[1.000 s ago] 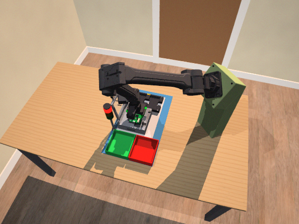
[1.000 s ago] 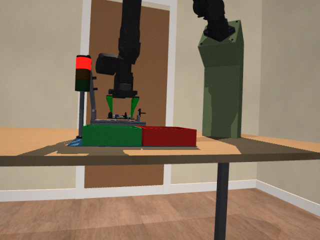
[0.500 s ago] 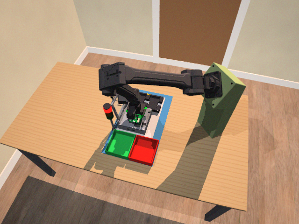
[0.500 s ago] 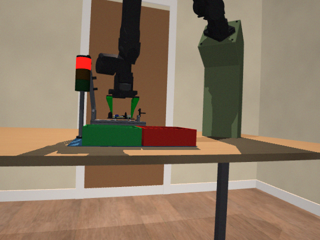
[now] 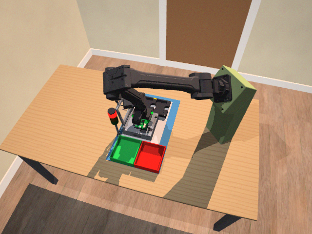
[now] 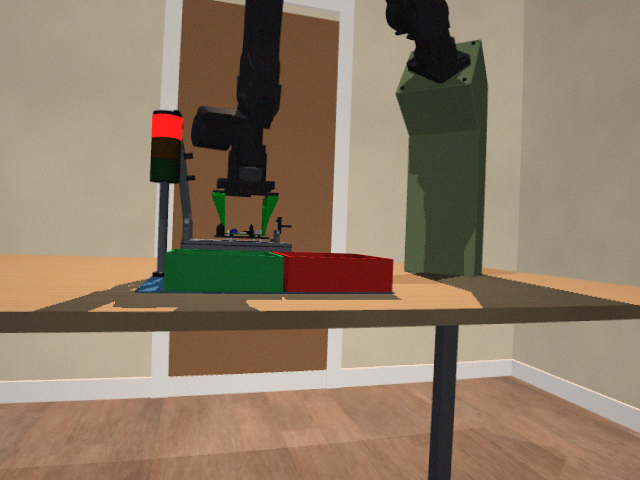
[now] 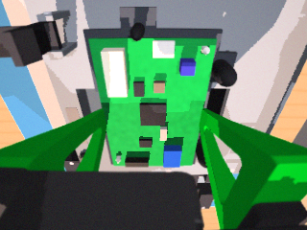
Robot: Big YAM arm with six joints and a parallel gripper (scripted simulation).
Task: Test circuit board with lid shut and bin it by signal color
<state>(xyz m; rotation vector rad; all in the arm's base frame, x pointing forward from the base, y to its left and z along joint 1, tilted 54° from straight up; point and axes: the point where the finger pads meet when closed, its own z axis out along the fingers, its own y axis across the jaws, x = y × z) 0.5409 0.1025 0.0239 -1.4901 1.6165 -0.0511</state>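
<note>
The tester plate lies 1 cm to the left of my hand and 1 cm below it. Also, from my hand: latch hook (7 cm behind, 5 cm to the left, 1 cm above); green circuit board (right at my hand); tester lid (11 cm ahead, 11 cm above, 2 cm to the left).
</note>
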